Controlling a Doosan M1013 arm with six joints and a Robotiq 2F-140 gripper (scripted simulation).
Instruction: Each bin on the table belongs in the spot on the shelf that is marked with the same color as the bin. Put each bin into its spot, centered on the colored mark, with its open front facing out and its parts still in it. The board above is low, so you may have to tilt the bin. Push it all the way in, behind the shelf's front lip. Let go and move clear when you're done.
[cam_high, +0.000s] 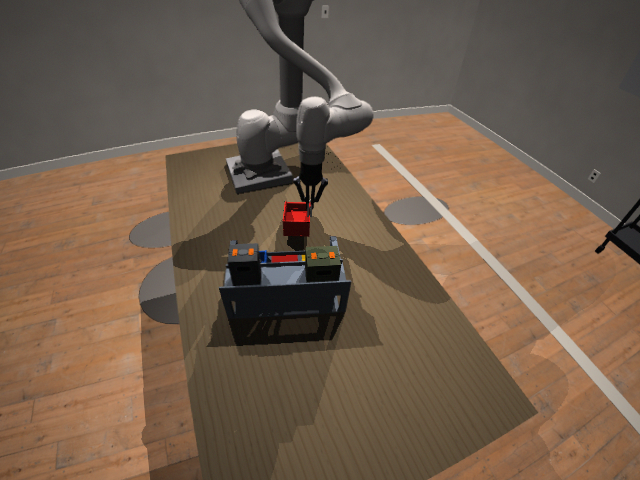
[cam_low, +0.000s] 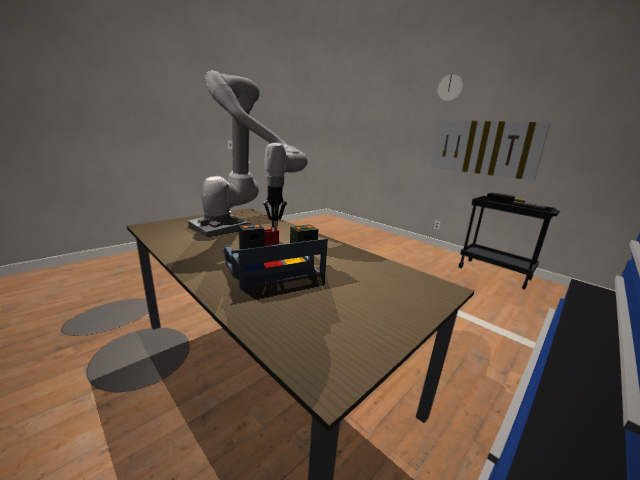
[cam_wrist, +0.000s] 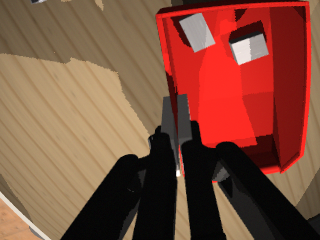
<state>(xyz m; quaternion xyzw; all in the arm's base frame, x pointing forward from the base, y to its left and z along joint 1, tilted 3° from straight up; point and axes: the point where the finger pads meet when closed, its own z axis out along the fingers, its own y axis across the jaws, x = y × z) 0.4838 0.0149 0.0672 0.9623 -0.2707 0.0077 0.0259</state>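
Now: the red bin 40 mm to the right of my hand, 40 mm below it and 30 mm behind it. Round my hand: green toolbox (300 mm ahead, 140 mm to the right, 40 mm above); dark box (340 mm to the right, 200 mm ahead, 50 mm above); blue bin (300 mm to the right, 120 mm ahead, 70 mm below).
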